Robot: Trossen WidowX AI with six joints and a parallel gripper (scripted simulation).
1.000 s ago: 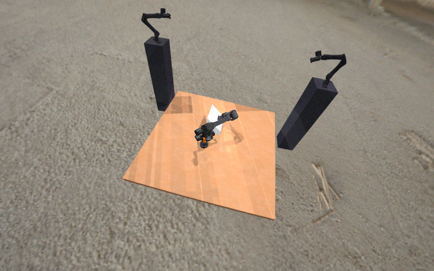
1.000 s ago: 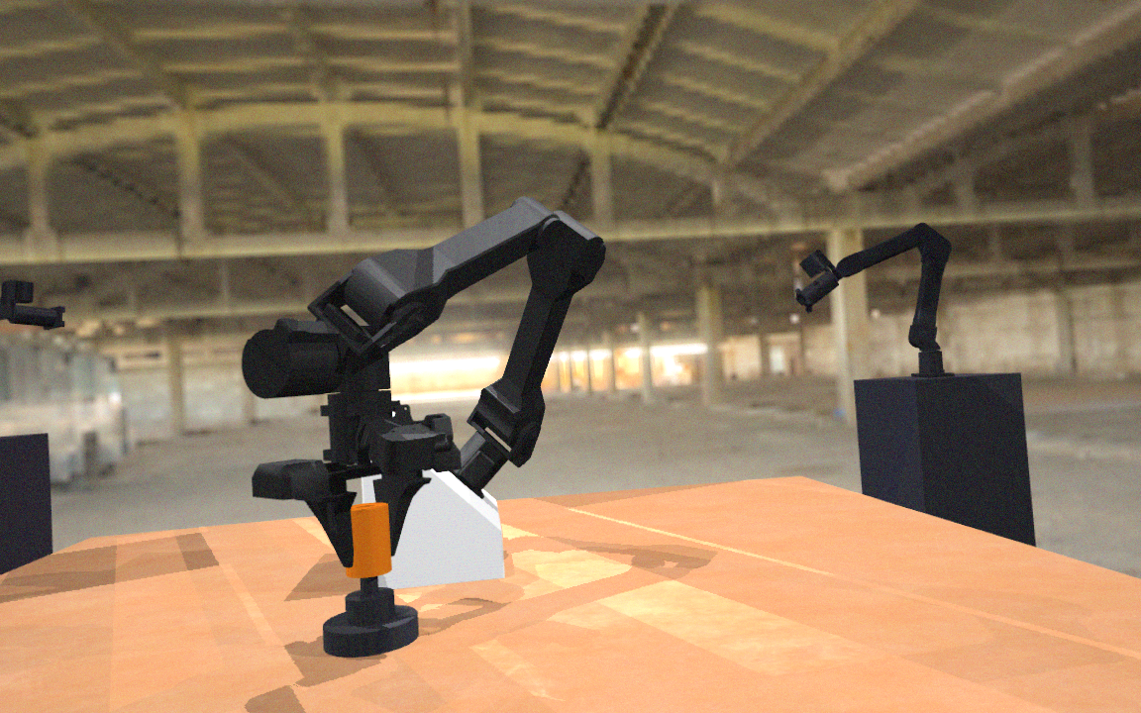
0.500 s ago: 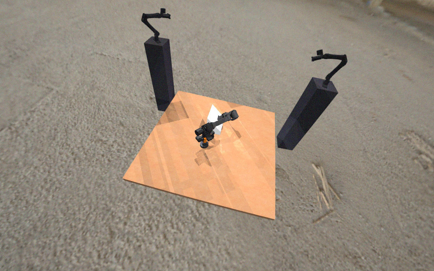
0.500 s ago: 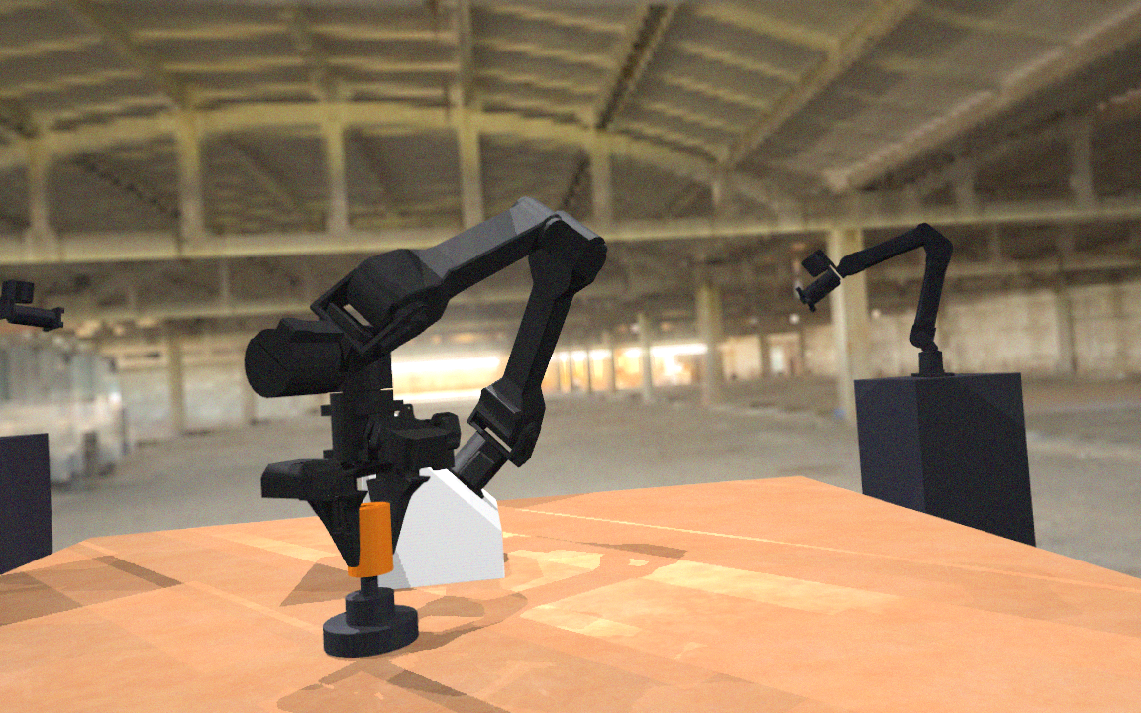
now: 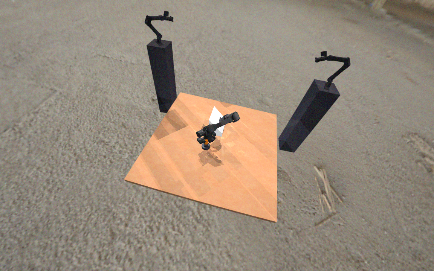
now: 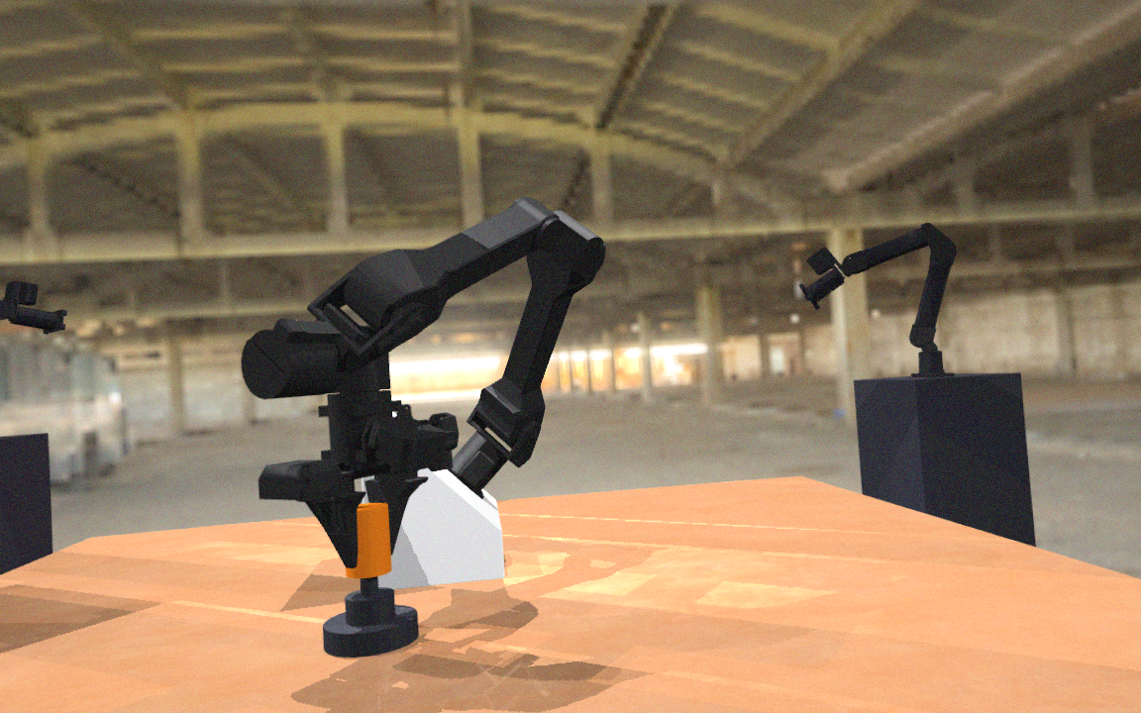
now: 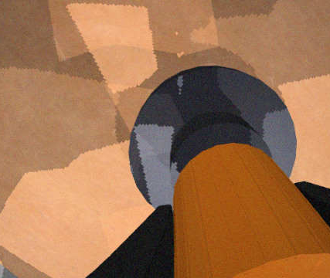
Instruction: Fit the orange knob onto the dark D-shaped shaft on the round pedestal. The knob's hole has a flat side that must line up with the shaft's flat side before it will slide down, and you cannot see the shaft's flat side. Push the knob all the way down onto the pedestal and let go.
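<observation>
Now: gripper tip 2 cm below the knob. Round my gripper tip: pedestal: 4 cm below.
</observation>
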